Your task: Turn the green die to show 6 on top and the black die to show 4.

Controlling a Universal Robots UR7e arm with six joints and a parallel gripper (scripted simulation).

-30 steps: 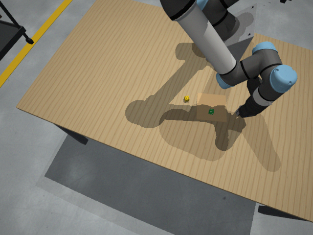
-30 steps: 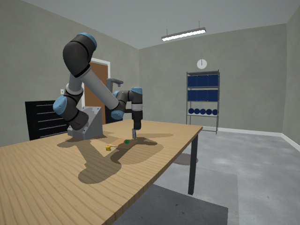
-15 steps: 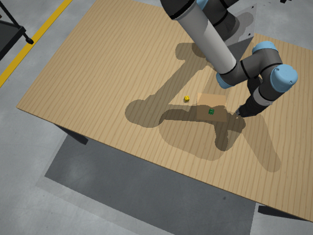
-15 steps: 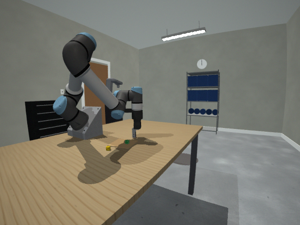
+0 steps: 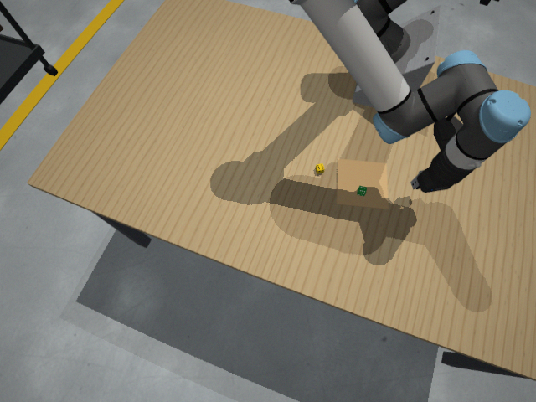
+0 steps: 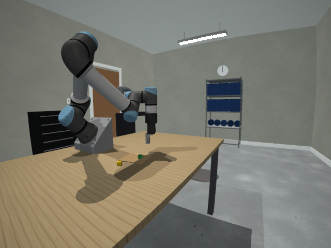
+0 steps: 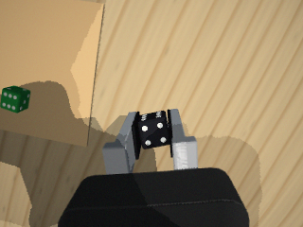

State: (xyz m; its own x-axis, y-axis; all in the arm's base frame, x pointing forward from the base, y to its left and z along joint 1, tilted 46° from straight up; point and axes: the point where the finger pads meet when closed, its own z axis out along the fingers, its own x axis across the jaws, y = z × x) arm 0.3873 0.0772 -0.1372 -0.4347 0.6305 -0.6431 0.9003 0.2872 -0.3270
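My hand is 10 mm short of the tan mat, 130 mm to the left of it and 70 mm above it. Also, from my hand: green die 40 mm ahead, 130 mm to the right, 60 mm below; then yellow die 260 mm to the right, 60 mm below; then black die 10 mm below.
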